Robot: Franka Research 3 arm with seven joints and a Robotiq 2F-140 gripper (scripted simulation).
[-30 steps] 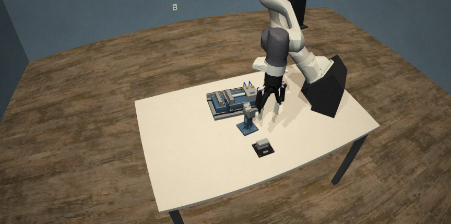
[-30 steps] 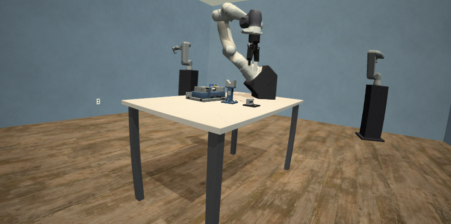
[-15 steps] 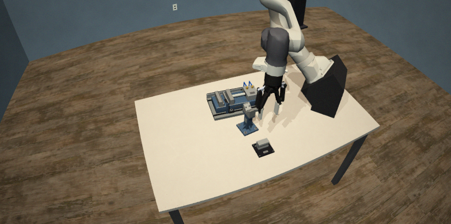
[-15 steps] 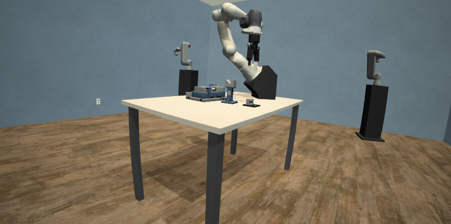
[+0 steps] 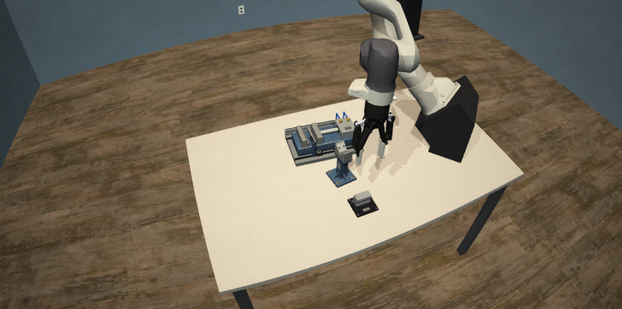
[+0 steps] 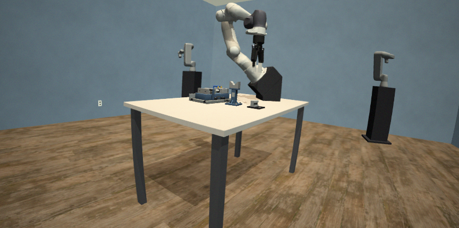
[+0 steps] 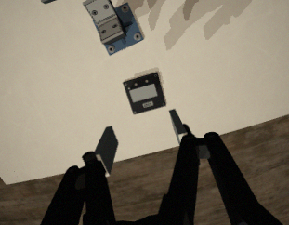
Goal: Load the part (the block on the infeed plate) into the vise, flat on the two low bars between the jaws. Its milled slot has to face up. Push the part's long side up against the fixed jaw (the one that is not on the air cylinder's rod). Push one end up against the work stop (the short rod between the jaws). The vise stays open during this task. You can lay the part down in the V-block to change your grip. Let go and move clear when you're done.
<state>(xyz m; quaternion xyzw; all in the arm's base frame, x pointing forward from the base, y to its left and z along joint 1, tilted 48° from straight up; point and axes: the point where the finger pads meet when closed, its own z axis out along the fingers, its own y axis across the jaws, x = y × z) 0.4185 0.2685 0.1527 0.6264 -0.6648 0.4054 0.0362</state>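
The part lies 230 mm below my hand and 10 mm to the left of it. Round my hand: black infeed plate 260 mm below, 10 mm to the left; vise 340 mm to the right, 220 mm below, 70 mm behind; air cylinder 310 mm to the right, 180 mm below, 160 mm behind.
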